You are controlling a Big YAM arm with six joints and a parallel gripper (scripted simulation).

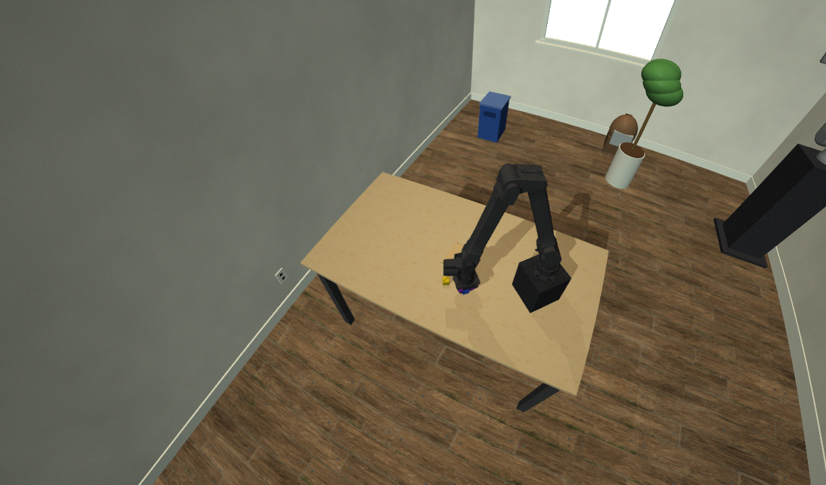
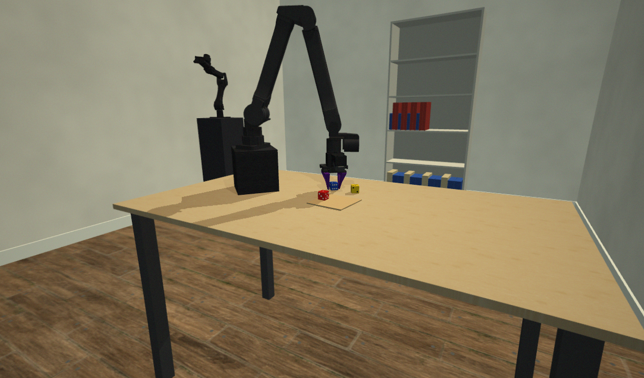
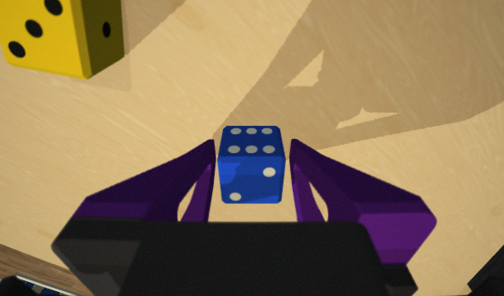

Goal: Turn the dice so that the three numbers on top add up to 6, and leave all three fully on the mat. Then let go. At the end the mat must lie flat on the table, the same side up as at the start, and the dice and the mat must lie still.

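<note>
Now: the blue die 10 mm above my hand. From my hand the other things lie so: red die (30 mm ahead, 160 mm to the right, 10 mm above); yellow die (100 mm ahead, 10 mm to the right, 10 mm above); tan mat (80 mm ahead, 160 mm to the right, 10 mm below).
</note>
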